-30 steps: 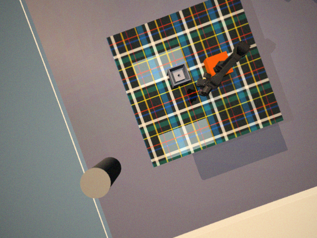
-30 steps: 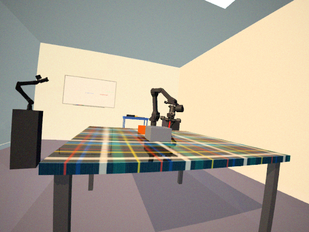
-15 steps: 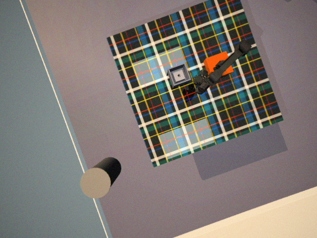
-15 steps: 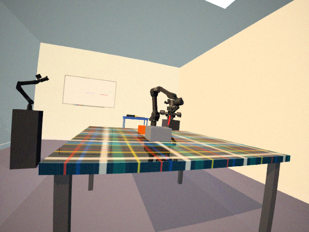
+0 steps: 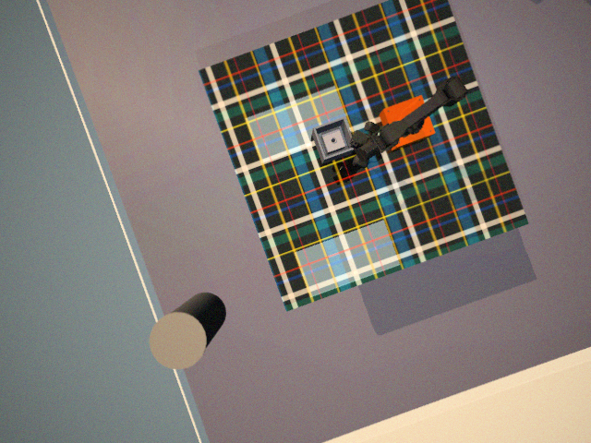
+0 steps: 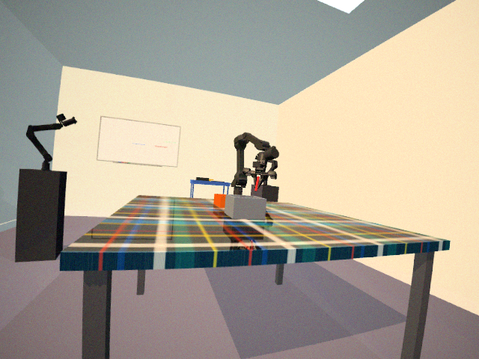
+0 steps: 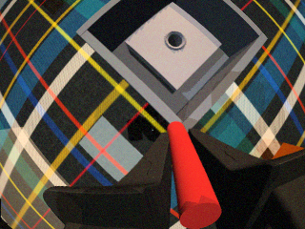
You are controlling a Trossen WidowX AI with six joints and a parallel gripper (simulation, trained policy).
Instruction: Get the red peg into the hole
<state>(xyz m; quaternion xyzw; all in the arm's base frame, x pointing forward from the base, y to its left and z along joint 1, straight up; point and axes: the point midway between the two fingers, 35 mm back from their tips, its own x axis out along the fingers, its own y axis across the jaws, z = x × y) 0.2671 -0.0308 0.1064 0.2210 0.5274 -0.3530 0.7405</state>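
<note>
My gripper tip is 5 cm short of the grey plate, 9 cm to the left of it and 10 cm above it. Round my gripper tip: red peg: 1 cm to the left, 2 cm above; grey box: 5 cm ahead, 9 cm to the right, 12 cm below.
</note>
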